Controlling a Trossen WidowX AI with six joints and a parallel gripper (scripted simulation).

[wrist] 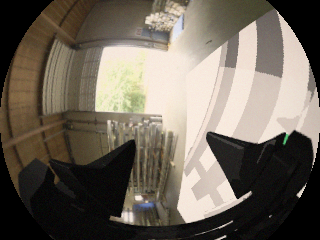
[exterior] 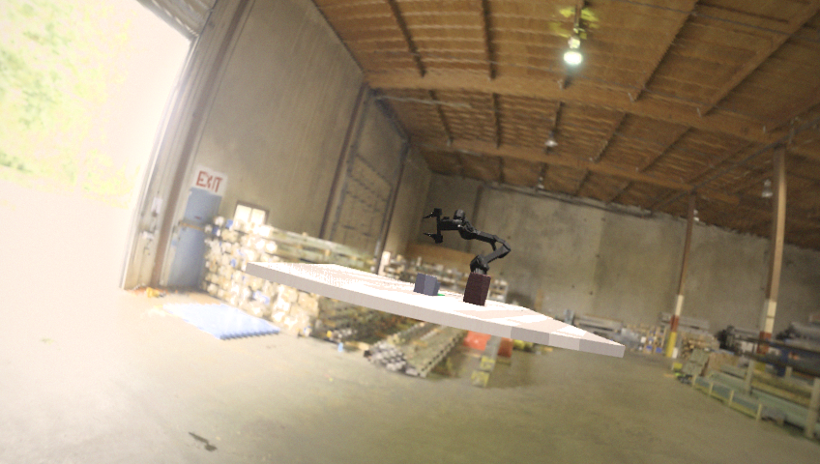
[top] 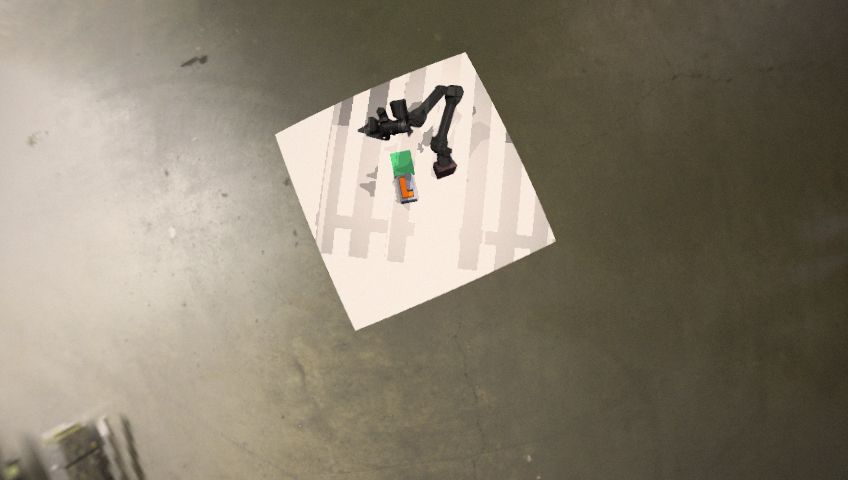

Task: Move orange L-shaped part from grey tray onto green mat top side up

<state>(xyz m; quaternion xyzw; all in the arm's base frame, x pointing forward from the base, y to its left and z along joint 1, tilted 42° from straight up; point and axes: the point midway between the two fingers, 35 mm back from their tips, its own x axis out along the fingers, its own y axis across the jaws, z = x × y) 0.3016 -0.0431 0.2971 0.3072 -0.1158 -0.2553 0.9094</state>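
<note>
The orange L-shaped part lies 6 cm behind my gripper tip, 26 cm to the left of it and 29 cm below it. The rest, counted from my gripper tip: green mat (11 cm behind, 10 cm to the left, 35 cm below).
</note>
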